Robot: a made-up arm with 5 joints.
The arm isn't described. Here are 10 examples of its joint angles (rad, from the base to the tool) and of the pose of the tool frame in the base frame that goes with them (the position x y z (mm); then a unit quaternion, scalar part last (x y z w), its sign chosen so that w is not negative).
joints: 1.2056 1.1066 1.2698 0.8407 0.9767
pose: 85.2 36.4 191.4 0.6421 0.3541 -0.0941 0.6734
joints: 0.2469 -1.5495 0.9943 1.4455 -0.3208
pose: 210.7 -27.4 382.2 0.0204 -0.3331 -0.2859 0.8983
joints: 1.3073 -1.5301 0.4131 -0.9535 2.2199
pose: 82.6 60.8 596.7 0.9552 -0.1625 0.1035 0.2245
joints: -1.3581 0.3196 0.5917 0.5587 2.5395
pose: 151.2 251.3 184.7 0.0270 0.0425 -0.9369 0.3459
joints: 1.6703 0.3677 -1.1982 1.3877 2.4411
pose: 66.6 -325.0 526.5 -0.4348 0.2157 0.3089 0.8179
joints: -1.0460 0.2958 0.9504 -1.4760 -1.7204
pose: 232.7 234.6 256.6 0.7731 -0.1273 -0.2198 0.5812
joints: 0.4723 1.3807 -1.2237 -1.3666 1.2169
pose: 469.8 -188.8 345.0 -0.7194 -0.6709 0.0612 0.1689
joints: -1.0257 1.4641 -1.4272 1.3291 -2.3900
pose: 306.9 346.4 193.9 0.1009 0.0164 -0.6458 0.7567
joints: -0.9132 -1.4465 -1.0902 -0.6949 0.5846
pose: -118.0 -278.1 450.1 -0.1265 0.6626 0.4893 0.5528
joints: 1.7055 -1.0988 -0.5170 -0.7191 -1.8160
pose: 118.8 146.2 655.3 0.0738 -0.9250 0.3643 0.0793
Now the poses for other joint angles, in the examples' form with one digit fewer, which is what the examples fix.
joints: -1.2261 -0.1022 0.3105 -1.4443 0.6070
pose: 194 270 491 0.323 -0.932 0.130 0.105
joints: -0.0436 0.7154 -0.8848 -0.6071 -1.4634
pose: 516 19 483 0.647 -0.657 -0.259 0.287
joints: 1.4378 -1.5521 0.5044 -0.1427 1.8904
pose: 102 -21 592 -0.980 0.068 0.038 0.185
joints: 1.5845 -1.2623 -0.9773 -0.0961 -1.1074
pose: 103 275 588 0.197 0.907 -0.366 0.074
